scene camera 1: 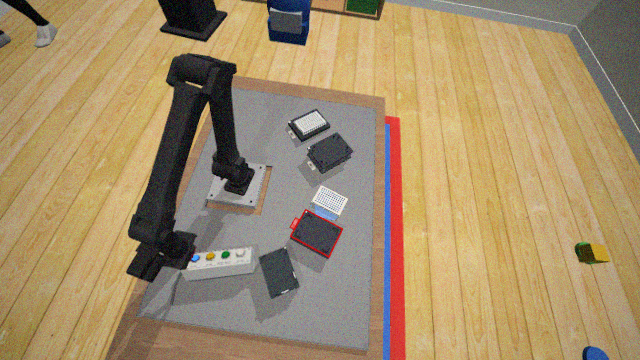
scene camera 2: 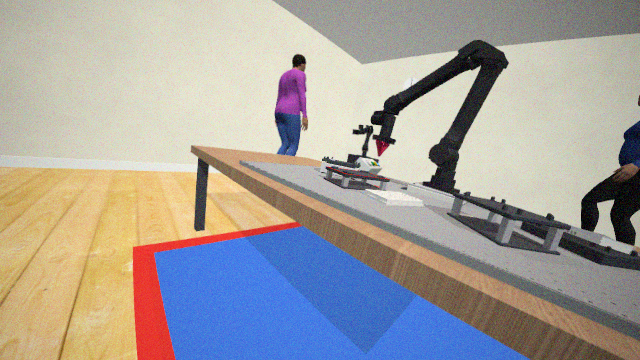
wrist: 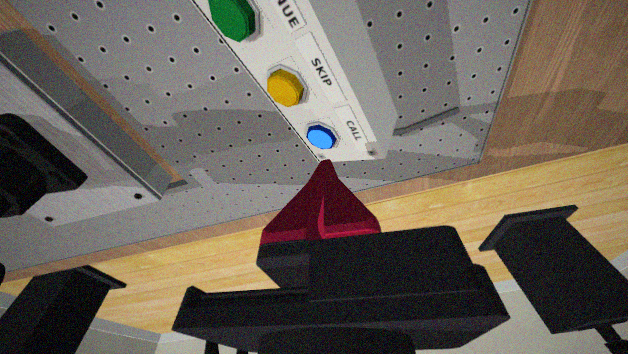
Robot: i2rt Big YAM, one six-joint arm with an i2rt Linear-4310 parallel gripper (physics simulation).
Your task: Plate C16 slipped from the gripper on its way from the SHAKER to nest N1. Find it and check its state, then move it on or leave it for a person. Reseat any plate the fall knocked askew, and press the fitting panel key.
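Seen in the pictures: gripper, fingertip midpoint: (scene camera 1: 191, 257) (scene camera 2: 378, 156) (wrist: 327, 166); arm's base at its link origin: (scene camera 1: 240, 180) (scene camera 2: 440, 189) (wrist: 10, 157).
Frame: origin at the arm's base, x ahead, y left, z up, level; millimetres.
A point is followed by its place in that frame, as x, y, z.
My gripper (scene camera 2: 382, 154) @(-9, -330, 80) (wrist: 327, 166) @(-9, -330, 80) is shut and empty, its red fingertips together above the end of the key panel (scene camera 1: 220, 270) @(85, -342, 42) (scene camera 2: 369, 165) @(138, -259, 33) (wrist: 345, 35) @(60, -352, 41), by the blue CALL key (scene camera 1: 195, 258) @(-10, -329, 43) (wrist: 321, 136) @(-8, -329, 44). The yellow SKIP key (scene camera 1: 210, 256) @(36, -310, 46) (wrist: 285, 87) @(37, -310, 47) and green key (scene camera 1: 225, 254) @(81, -290, 46) (wrist: 232, 19) @(79, -290, 45) are beside it. A white plate (scene camera 1: 330, 200) @(377, 26, -11) (scene camera 2: 395, 197) @(397, 45, -11) lies on the grey board between the red-edged stand (scene camera 1: 316, 232) @(357, -124, 15) (scene camera 2: 354, 173) @(390, -105, 15) and a raised dark stand (scene camera 1: 330, 151) @(322, 230, 29) (scene camera 2: 510, 207) @(301, 251, 29); a blue patch (scene camera 1: 326, 214) @(377, -32, -24) shows at its edge. Another white plate (scene camera 1: 309, 122) @(190, 363, 17) sits in a dark holder. Plate labels are unreadable.
A dark tray (scene camera 1: 279, 272) @(273, -294, 30) stands beside the panel. The arm's base plate (scene camera 1: 215, 195) @(-64, -90, 4) is at the board's left side. One person (scene camera 2: 290, 100) stands beyond the table; another (scene camera 2: 620, 185) shows at the right edge of scene camera 2.
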